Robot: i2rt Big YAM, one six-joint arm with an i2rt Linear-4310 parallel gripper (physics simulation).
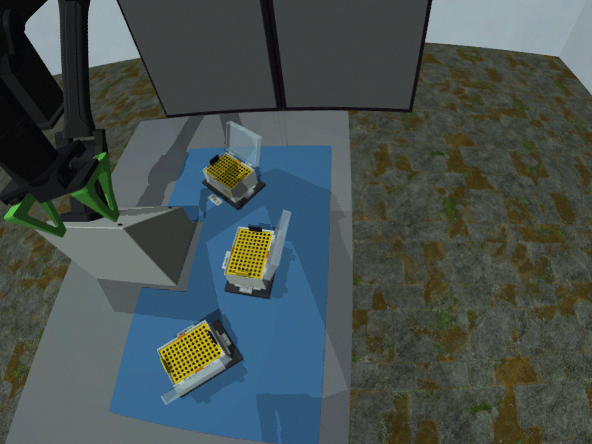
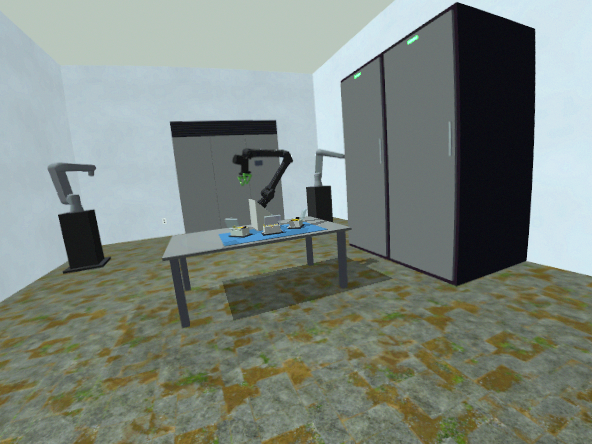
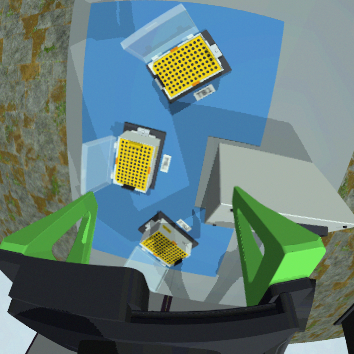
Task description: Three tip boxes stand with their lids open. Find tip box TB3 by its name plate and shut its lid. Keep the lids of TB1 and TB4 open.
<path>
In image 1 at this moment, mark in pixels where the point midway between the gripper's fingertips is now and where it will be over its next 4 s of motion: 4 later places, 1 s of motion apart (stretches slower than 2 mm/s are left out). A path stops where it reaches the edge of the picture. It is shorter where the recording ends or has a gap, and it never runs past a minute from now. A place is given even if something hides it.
My gripper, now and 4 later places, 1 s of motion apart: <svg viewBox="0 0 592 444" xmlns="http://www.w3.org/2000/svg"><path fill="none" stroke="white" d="M89 226L104 195L175 220L173 129L190 105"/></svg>
</path>
